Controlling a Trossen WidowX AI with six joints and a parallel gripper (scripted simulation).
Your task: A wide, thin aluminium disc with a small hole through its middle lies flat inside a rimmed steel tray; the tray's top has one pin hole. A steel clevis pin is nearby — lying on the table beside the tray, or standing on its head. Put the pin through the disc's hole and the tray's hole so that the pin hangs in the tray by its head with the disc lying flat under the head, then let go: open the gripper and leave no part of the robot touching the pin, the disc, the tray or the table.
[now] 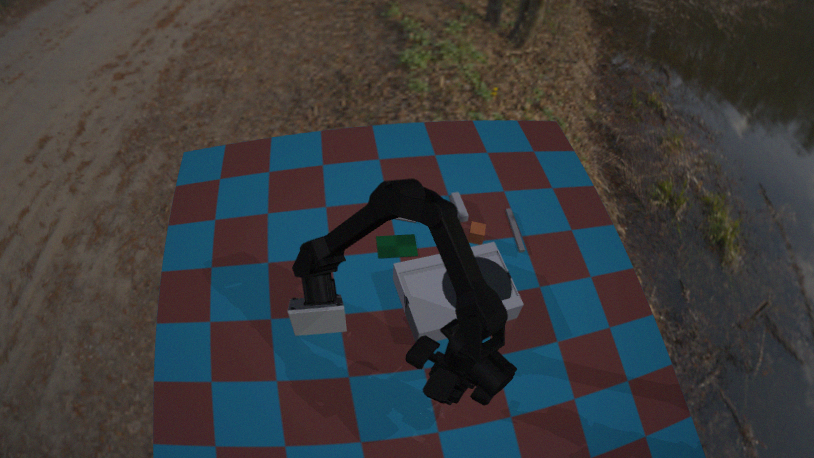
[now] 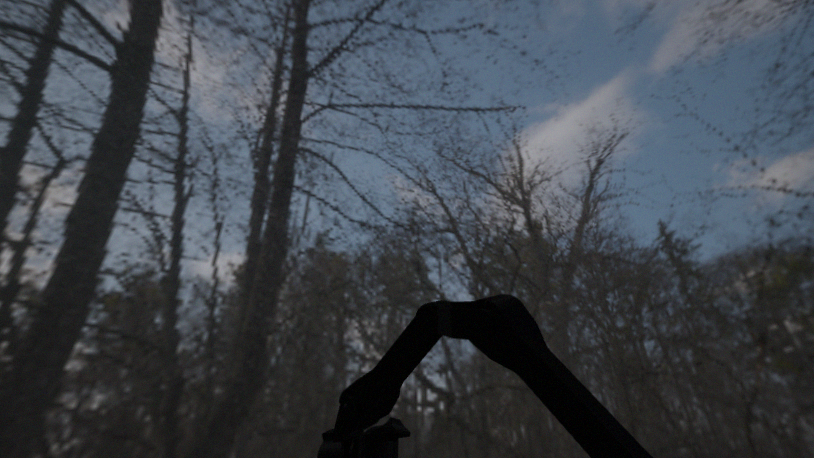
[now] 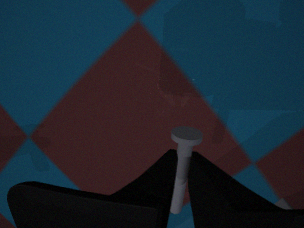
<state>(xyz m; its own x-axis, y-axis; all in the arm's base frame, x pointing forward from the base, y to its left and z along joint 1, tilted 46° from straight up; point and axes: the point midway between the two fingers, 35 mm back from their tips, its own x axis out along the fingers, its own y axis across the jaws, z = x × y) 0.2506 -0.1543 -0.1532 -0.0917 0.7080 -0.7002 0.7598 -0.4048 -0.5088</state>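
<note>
The dark round disc lies 24 cm to the left of my gripper tip and 10 cm ahead of it. Round my gripper tip: steel tray: 25 cm to the left, 6 cm ahead, 1 cm below; flat green piece: 41 cm to the left, 6 cm behind, 5 cm below; steel clevis pin: 1 cm to the left, 1 cm ahead, 1 cm above.
</note>
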